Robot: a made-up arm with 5 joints. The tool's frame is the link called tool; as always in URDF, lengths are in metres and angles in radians.
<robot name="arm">
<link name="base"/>
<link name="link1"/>
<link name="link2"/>
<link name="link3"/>
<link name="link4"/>
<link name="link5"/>
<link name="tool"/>
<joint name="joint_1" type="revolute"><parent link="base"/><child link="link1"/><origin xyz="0 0 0.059" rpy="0 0 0"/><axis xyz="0 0 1"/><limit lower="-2.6" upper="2.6"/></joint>
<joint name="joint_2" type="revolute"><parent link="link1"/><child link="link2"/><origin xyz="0.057 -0.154 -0.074" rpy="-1.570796 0 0"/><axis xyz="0 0 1"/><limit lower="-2.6" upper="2.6"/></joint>
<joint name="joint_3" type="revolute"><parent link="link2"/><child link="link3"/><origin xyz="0.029 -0.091 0.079" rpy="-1.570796 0 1.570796"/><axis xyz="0 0 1"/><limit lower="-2.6" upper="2.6"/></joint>
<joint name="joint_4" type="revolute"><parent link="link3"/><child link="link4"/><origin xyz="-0.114 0.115 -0.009" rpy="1.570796 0 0"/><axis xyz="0 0 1"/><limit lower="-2.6" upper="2.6"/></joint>
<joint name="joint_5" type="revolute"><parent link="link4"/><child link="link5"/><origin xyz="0.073 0.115 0.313" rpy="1.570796 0 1.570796"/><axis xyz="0 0 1"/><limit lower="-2.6" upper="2.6"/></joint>
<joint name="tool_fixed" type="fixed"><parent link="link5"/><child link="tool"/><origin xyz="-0.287 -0.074 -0.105" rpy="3.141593 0 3.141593"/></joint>
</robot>
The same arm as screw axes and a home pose.
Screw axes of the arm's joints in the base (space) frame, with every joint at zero. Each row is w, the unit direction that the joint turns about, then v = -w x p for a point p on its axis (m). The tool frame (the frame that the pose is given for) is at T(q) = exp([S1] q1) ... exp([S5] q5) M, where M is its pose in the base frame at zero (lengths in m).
S1: w 0 0 1 v 0 0 0
S2: w 0 1 0 v 0.015 0 0.057
S3: w -1 0 0 v 0 -0.076 -0.075
S4: w 0 1 0 v -0.19 0 0.095
S5: w 0 0 -1 v -0.123 -0.02 0
M =
1 0 -0.000001 0.267
0 1 -0.000001 0.049
0.000001 0.000001 1 0.222
0 0 0 1
Joint limits (rad, base to tool): -2.6..2.6 -2.6..2.6 -2.6..2.6 -2.6..2.6 -2.6..2.6

